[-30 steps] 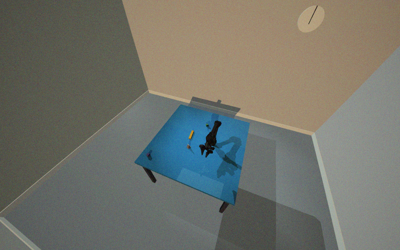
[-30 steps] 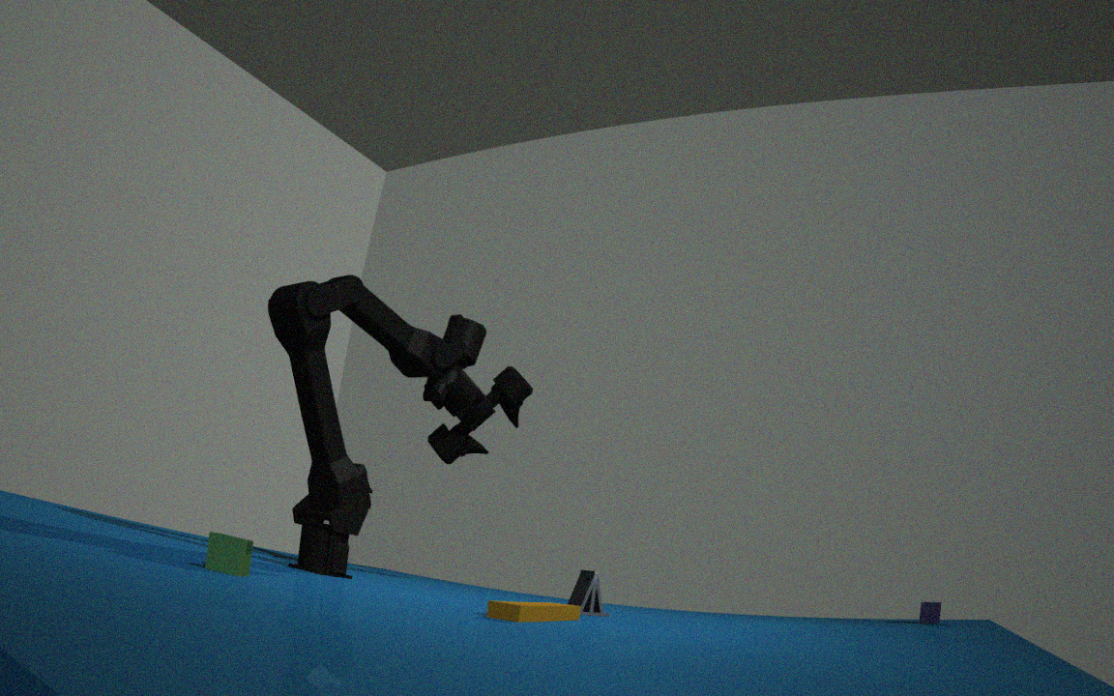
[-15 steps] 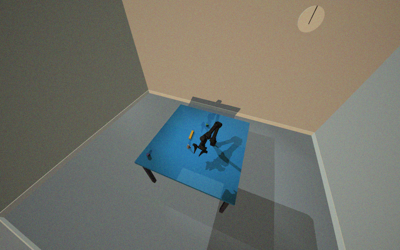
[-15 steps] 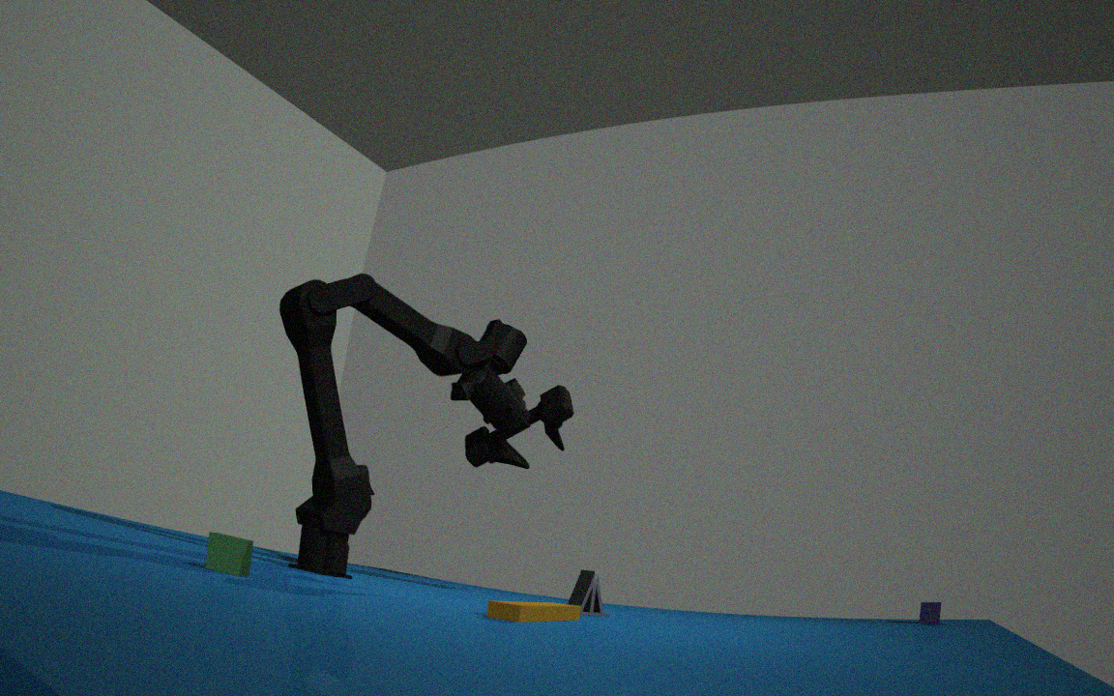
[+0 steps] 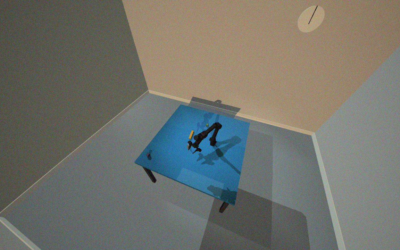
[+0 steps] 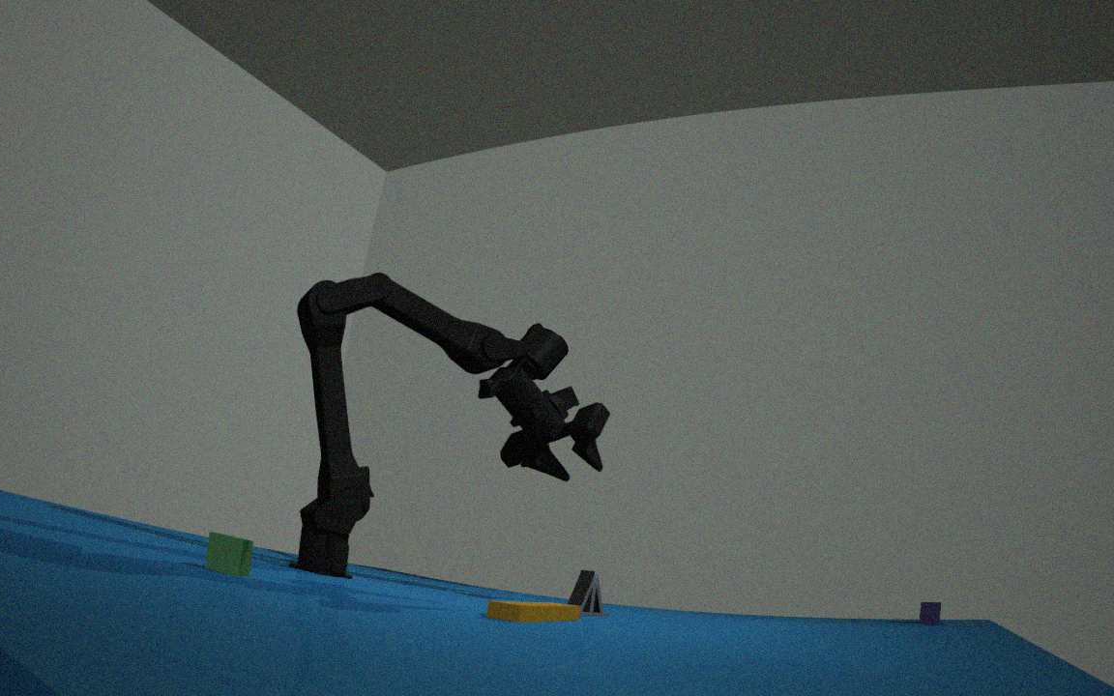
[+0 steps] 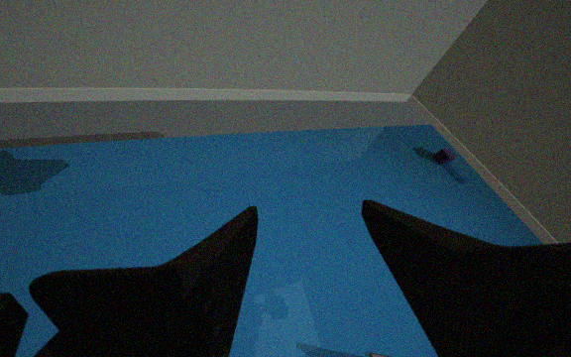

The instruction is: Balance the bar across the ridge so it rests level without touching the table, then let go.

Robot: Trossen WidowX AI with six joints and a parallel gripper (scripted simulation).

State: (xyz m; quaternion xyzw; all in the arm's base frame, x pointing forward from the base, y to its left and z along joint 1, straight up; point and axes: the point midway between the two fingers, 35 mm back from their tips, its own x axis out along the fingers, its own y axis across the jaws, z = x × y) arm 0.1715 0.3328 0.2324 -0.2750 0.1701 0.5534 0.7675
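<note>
Now: the yellow bar 40 cm to the right of my gripper tip, 20 cm below it and 17 cm ahead of it. From my gripper tip the other things lie so: green cube 67 cm to the right, 20 cm below, 1 cm ahead; then purple cube 56 cm ahead, 20 cm below, 14 cm to the left.
</note>
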